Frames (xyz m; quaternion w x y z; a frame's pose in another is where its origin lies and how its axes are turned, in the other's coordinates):
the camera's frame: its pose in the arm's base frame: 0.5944 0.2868 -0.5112 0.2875 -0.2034 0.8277 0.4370
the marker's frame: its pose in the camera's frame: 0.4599 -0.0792 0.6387 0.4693 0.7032 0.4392 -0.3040
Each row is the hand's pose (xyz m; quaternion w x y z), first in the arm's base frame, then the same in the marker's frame.
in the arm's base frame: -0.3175 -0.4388 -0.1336 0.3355 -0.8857 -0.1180 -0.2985
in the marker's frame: 1.5893 -0.7068 0.2105 0.3897 0.3634 -0.6504 -0.5413
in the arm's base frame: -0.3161 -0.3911 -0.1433 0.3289 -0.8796 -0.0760 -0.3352
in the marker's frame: 1.5584 -0.6914 0.1762 0.4396 0.3661 -0.6277 -0.5280
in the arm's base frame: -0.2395 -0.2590 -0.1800 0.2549 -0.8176 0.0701 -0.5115
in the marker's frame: 1.4139 -0.6734 0.1174 0.6239 0.3972 -0.4708 -0.4809
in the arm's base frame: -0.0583 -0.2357 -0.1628 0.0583 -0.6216 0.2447 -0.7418
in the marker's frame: 1.2667 -0.7680 0.1725 0.8088 0.4186 -0.1271 -0.3929
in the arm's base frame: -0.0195 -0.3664 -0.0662 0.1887 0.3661 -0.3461 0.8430
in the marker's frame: 1.3397 -0.8911 0.2587 0.8442 0.3683 0.2410 -0.3060
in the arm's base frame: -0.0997 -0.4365 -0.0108 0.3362 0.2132 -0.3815 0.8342
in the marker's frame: 1.4576 -0.9138 0.2586 0.8078 0.2996 0.4365 -0.2591
